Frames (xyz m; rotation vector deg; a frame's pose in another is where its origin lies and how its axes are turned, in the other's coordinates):
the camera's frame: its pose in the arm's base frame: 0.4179 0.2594 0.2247 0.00 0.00 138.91
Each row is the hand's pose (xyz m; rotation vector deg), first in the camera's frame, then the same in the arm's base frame.
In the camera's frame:
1: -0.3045 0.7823 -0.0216 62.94 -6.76 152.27
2: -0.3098 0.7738 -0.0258 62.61 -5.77 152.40
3: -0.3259 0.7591 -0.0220 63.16 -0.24 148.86
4: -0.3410 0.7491 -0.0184 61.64 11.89 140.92
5: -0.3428 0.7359 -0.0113 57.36 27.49 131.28
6: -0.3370 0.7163 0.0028 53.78 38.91 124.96
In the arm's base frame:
1: 0.1332 -0.5303 0.2031 -20.91 -41.62 -54.38
2: 0.1428 -0.5274 0.1989 -20.14 -41.65 -54.45
3: 0.1646 -0.5269 0.2027 -16.83 -44.39 -57.60
4: 0.1826 -0.5293 0.2063 -8.29 -48.87 -65.10
5: 0.1926 -0.5205 0.2134 4.69 -52.94 -73.52
6: 0.2011 -0.5020 0.2275 15.16 -55.26 -77.81

